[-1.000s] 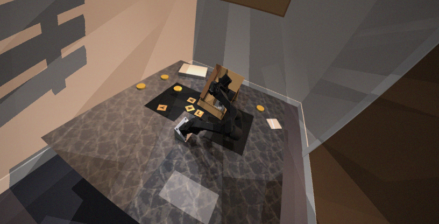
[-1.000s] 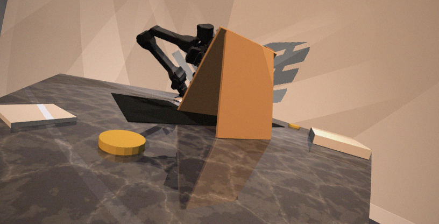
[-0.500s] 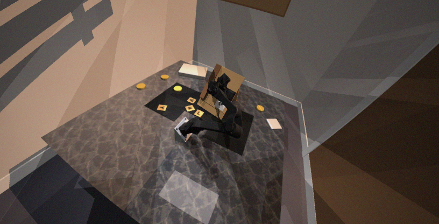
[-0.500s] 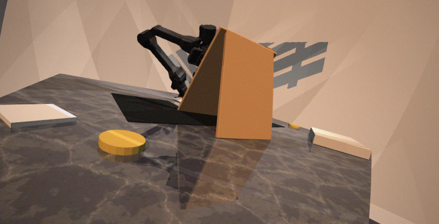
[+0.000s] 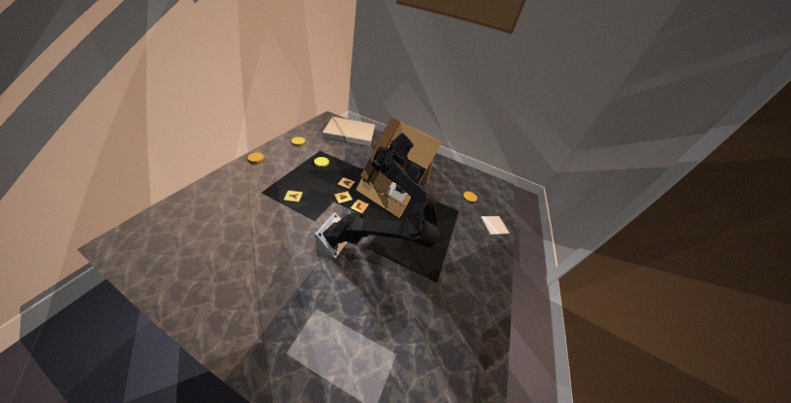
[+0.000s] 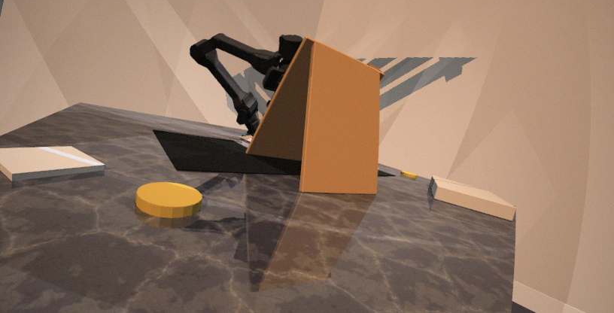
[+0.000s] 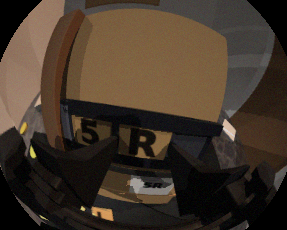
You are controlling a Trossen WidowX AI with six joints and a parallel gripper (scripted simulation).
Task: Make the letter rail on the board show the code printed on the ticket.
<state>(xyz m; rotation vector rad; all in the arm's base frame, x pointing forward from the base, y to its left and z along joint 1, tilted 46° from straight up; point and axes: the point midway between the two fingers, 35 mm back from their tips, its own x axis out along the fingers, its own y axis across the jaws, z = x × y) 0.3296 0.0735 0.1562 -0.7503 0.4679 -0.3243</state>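
Now: the white ticket 80 mm below my gripper tip, 50 mm behind it and 20 mm to the right of it. Also, from my gripper tip: black mat: 170 mm below, 160 mm behind, 80 mm to the left; pale flat box: 480 mm to the left, 300 mm ahead, 150 mm below; pale card: 460 mm to the right, 160 mm below, 100 mm ahead.
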